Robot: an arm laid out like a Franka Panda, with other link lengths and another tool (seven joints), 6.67 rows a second.
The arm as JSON. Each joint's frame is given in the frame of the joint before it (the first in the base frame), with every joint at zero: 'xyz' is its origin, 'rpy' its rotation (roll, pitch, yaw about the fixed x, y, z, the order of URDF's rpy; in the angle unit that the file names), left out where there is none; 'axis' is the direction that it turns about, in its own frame. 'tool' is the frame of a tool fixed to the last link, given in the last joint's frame.
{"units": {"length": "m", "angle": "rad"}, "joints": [
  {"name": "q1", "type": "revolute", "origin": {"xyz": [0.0, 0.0, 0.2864]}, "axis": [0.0, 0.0, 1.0]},
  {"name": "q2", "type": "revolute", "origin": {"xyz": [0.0, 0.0, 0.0]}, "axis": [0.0, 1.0, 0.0]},
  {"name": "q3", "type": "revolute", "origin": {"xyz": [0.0, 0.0, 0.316]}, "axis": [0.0, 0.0, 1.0]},
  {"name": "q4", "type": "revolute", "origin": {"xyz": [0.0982, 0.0, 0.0]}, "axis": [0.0, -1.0, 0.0]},
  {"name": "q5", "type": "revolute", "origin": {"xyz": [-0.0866, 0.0, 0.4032]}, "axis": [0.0, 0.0, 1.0]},
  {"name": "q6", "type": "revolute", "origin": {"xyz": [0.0, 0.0, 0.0]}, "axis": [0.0, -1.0, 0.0]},
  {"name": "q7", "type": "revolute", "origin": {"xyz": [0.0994, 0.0, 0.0]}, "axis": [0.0, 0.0, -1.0]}
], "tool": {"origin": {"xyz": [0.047, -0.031, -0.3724], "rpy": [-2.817, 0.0, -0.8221]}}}
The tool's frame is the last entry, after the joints.
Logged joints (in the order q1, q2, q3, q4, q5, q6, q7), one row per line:
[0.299, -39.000, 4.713, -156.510, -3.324, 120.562, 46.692]
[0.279, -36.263, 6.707, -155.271, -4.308, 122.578, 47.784]
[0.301, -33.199, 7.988, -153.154, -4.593, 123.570, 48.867]
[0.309, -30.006, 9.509, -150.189, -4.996, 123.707, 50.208]
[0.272, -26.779, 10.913, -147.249, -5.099, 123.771, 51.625]
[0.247, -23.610, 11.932, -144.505, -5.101, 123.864, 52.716]
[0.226, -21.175, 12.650, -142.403, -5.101, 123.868, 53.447]
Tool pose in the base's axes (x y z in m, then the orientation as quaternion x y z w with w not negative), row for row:
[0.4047, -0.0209, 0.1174, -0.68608, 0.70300, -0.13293, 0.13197]
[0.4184, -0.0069, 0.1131, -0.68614, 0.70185, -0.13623, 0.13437]
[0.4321, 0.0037, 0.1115, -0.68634, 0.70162, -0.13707, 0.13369]
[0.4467, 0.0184, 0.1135, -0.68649, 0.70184, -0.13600, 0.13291]
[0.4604, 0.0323, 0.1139, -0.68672, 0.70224, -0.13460, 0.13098]
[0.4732, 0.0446, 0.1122, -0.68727, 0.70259, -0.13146, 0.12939]
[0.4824, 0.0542, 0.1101, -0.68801, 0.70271, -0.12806, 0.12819]
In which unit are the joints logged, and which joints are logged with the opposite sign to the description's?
The joints are logged in degrees. Opposite sign: q5.
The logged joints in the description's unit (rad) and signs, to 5 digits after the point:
[0.00522, -0.68068, 0.08226, -2.73161, 0.05801, 2.10420, 0.81493]
[0.00487, -0.63291, 0.11706, -2.70999, 0.07519, 2.13939, 0.83399]
[0.00525, -0.57943, 0.13942, -2.67304, 0.08016, 2.15670, 0.85289]
[0.00539, -0.52370, 0.16596, -2.62129, 0.08720, 2.15909, 0.87629]
[0.00475, -0.46738, 0.19047, -2.56998, 0.08899, 2.16021, 0.90103]
[0.00431, -0.41207, 0.20825, -2.52209, 0.08903, 2.16183, 0.92007]
[0.00394, -0.36957, 0.22078, -2.48540, 0.08903, 2.16190, 0.93283]

